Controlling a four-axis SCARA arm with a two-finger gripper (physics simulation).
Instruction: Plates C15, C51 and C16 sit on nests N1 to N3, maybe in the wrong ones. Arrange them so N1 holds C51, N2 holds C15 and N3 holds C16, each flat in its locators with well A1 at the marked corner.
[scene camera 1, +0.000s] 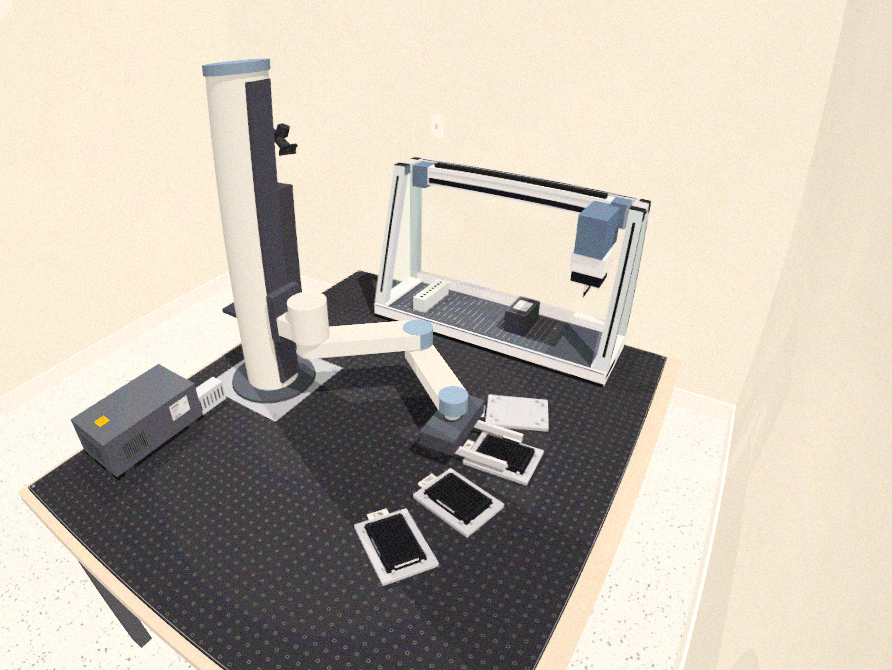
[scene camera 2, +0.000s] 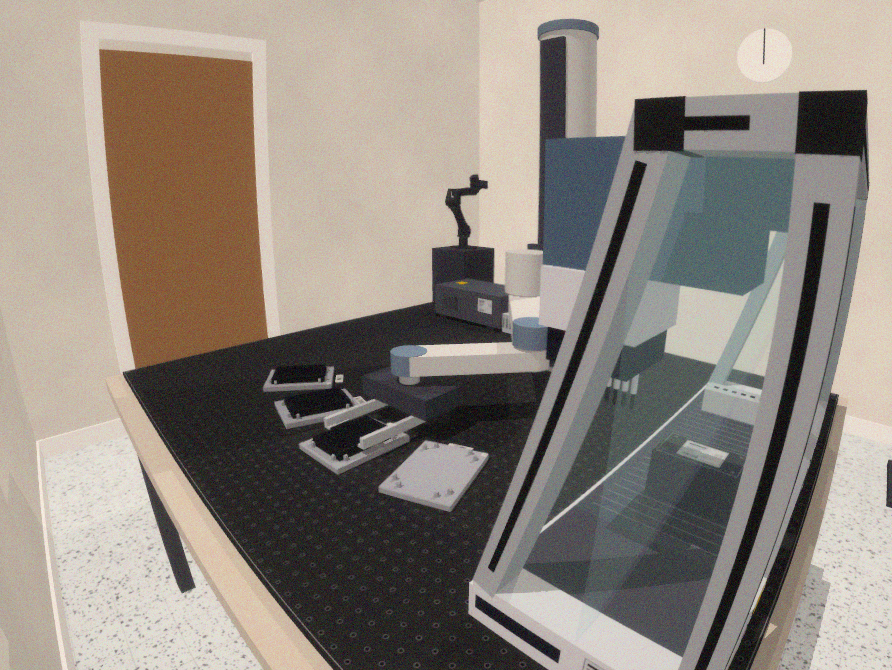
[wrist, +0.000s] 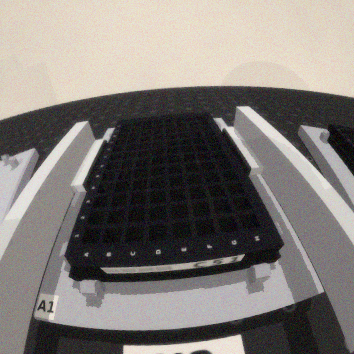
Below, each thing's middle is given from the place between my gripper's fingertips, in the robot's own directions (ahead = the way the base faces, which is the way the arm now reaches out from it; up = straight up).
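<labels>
My hand, measured from the nest N1 (scene camera 2: 424, 471), is now 3 cm above it, 6 cm past it and 17 cm to the right of it. Counted from my hand, the plate C15 (scene camera 1: 453, 494) is 2 cm below it, 5 cm behind it and 18 cm to the right of it. The nest N2 (scene camera 2: 338, 467) is 3 cm below my hand and 2 cm behind it, while the plate C51 (scene camera 2: 344, 439) is 2 cm below my hand and 2 cm behind it.
</labels>
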